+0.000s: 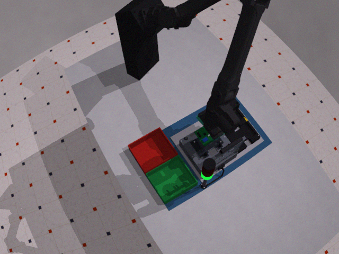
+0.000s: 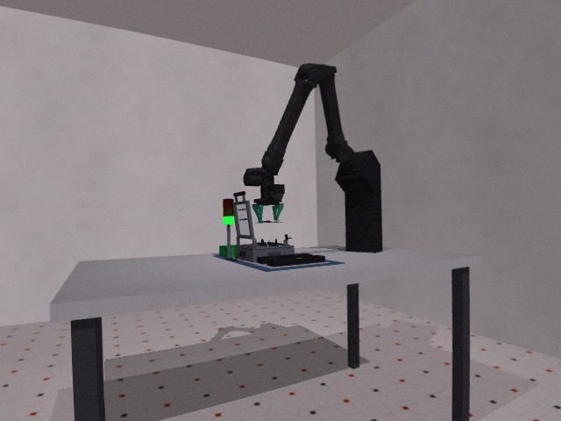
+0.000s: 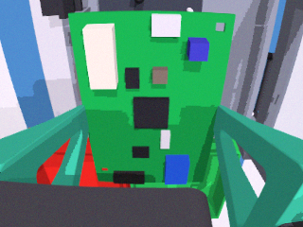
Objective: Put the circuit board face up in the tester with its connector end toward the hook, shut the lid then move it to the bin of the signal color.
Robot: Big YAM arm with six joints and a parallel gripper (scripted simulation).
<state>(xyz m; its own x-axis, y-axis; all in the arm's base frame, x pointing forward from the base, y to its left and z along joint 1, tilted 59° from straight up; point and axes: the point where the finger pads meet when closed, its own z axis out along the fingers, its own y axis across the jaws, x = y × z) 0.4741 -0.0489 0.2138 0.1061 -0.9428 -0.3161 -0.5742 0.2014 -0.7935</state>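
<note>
Now: hand 9 cm above the tester plate. Round my hand: latch hook 7 cm behind, 4 cm to the left, 7 cm below; green circuit board right at my hand; tester lid 11 cm ahead, 1 cm to the left, 2 cm above.
</note>
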